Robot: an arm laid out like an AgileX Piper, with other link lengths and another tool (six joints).
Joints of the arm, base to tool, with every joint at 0 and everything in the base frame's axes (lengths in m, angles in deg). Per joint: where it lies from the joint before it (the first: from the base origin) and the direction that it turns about. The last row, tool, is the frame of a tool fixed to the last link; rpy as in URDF.
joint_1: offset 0 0 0.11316 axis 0 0 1
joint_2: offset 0 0 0 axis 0 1 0
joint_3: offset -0.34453 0 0.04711 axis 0 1 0
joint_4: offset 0.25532 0 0.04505 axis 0.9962 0 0.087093
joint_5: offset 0 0 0 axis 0 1 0
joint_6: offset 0.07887 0 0.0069 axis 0.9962 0 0.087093
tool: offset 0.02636 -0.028 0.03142 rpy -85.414 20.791 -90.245
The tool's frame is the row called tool.
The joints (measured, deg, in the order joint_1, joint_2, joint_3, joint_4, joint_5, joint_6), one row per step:
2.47 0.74 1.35 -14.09 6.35 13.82
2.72 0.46 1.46 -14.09 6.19 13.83
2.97 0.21 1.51 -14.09 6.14 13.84
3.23 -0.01 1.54 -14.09 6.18 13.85
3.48 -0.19 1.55 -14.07 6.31 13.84
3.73 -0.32 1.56 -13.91 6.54 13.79
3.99 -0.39 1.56 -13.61 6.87 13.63
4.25 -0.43 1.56 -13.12 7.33 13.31
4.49 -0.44 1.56 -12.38 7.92 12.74
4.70 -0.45 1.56 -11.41 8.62 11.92
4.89 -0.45 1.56 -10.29 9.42 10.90
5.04 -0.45 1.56 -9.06 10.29 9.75
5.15 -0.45 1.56 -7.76 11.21 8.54
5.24 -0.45 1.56 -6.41 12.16 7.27
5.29 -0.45 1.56 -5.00 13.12 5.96
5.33 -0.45 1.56 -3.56 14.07 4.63
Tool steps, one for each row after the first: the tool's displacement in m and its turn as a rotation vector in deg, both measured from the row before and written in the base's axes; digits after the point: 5 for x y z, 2 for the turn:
-0.00034 0.00015 -0.00031 0.02 -0.32 0.29
-0.00031 0.00009 -0.00014 0.02 -0.25 0.26
-0.00024 0.00006 -0.00019 0.02 -0.15 0.25
-0.00016 0.00002 -0.00025 0.01 -0.04 0.22
-0.00003 -0.00004 -0.00050 0.11 0.11 0.21
0.00012 -0.00006 -0.00067 0.13 0.26 0.21
0.00023 -0.00007 -0.00095 0.15 0.43 0.20
0.00032 -0.00004 -0.00122 0.13 0.59 0.20
0.00034 0.00001 -0.00143 0.10 0.71 0.19
0.00038 0.00009 -0.00162 0.04 0.82 0.20
0.00037 0.00016 -0.00176 0.02 0.90 0.20
0.00035 0.00023 -0.00187 0.02 0.95 0.21
0.00034 0.00032 -0.00193 0.01 0.98 0.23
0.00030 0.00041 -0.00196 0.03 0.99 0.25
0.00028 0.00050 -0.00195 0.04 0.98 0.29

